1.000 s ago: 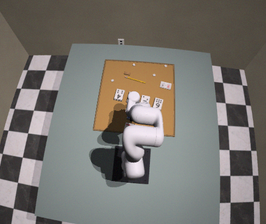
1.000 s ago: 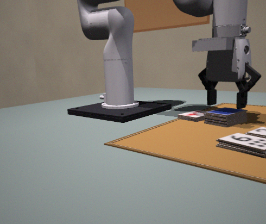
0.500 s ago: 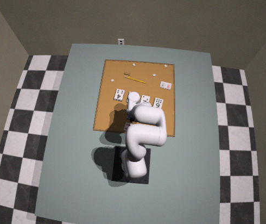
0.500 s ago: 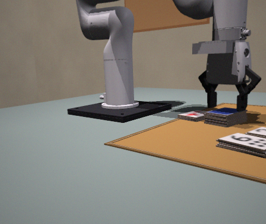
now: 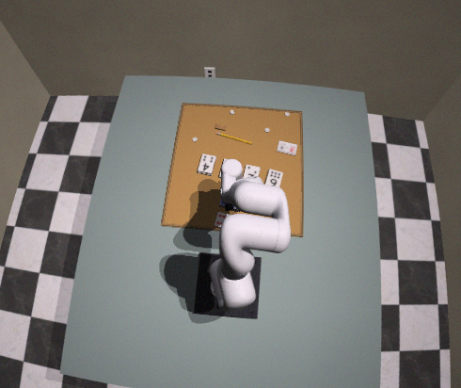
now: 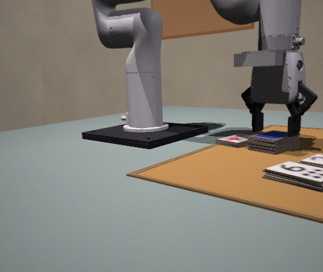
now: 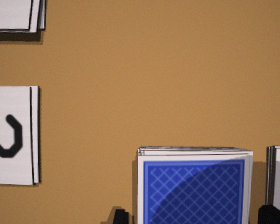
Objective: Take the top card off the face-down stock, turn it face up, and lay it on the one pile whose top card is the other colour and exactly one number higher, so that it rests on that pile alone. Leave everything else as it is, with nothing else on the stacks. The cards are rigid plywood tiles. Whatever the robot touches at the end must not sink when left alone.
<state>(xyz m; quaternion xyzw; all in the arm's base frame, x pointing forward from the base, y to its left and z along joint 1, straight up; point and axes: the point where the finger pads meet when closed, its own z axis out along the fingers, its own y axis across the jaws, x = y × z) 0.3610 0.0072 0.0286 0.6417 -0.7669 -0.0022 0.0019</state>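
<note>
My gripper is now 2 cm above the red 2 card. Also, from my hand: brown mat (19 cm ahead, 1 cm to the right, 6 cm below); red 4 card (9 cm behind, 2 cm to the left, 4 cm below); black 4 card (17 cm ahead, 12 cm to the left, 3 cm below).
</note>
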